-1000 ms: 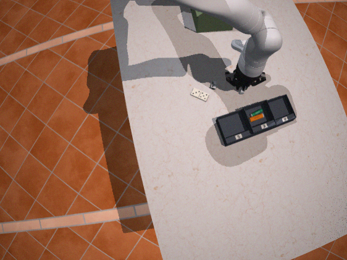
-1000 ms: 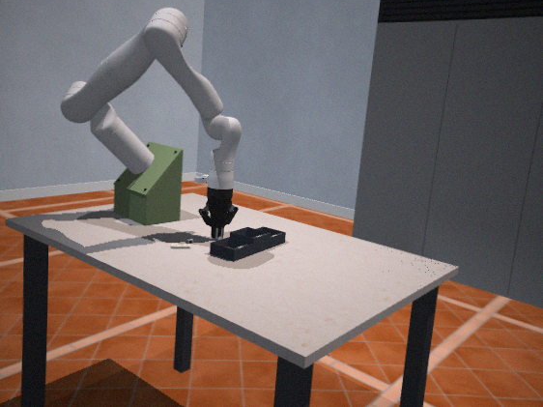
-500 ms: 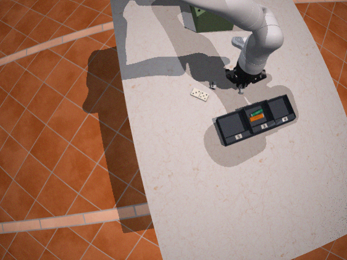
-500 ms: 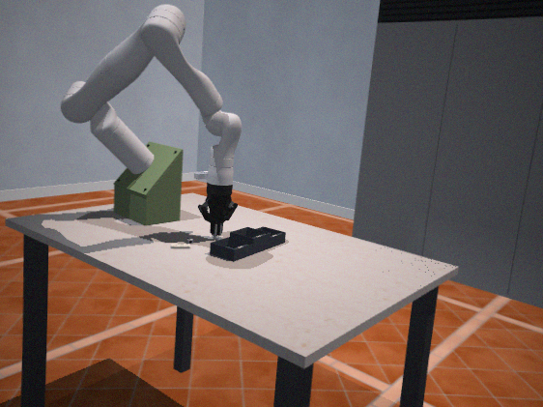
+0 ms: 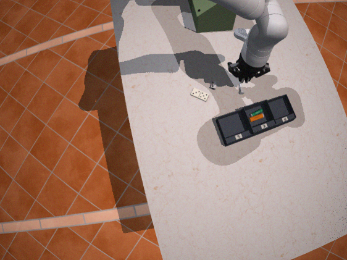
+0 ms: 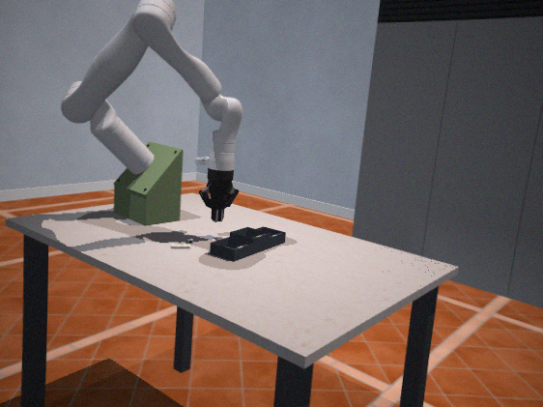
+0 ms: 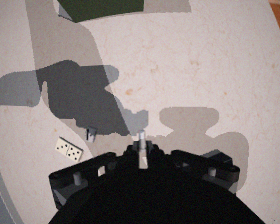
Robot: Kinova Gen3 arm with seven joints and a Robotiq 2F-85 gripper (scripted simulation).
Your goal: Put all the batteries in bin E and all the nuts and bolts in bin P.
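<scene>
Right now my hand is 7 cm above the bolt and 1 cm short of it. Round my hand: green battery 9 cm ahead, 6 cm below, 3 cm to the left; then metal nut 9 cm to the right, 7 cm below, 1 cm behind; then orange battery 11 cm ahead, 6 cm below, 3 cm to the left.
</scene>
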